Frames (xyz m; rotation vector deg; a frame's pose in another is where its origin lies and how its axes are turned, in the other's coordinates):
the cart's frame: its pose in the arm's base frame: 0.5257 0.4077 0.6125 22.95 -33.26 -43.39
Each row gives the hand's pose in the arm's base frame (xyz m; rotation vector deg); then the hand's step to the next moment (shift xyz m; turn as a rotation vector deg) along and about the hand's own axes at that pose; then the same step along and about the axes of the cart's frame.
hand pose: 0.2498 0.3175 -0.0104 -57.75 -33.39 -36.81
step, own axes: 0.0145 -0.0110 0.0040 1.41 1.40 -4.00
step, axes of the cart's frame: 0.0098 0.0079 0.0138 3.45 -1.68 -2.28
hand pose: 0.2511 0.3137 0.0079 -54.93 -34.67 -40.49
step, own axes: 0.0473 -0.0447 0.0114 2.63 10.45 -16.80
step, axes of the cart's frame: 0.0326 0.0170 0.0549 11.73 -7.10 -14.50
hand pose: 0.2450 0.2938 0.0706 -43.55 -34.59 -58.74
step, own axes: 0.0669 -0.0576 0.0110 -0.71 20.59 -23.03
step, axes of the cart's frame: 0.0419 -0.0047 0.0783 13.60 -7.49 -26.71
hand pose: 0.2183 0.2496 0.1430 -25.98 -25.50 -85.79
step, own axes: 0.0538 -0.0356 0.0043 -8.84 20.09 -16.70
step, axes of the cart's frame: 0.0236 -0.0291 0.0527 5.95 -0.58 -26.92
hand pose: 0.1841 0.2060 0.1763 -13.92 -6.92 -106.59
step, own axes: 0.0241 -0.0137 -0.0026 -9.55 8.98 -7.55
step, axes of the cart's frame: 0.0033 -0.0212 0.0177 -0.71 3.29 -14.75
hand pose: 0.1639 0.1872 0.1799 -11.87 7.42 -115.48
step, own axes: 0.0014 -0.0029 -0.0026 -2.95 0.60 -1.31
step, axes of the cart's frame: -0.0028 -0.0029 0.0008 -1.44 1.50 -2.54
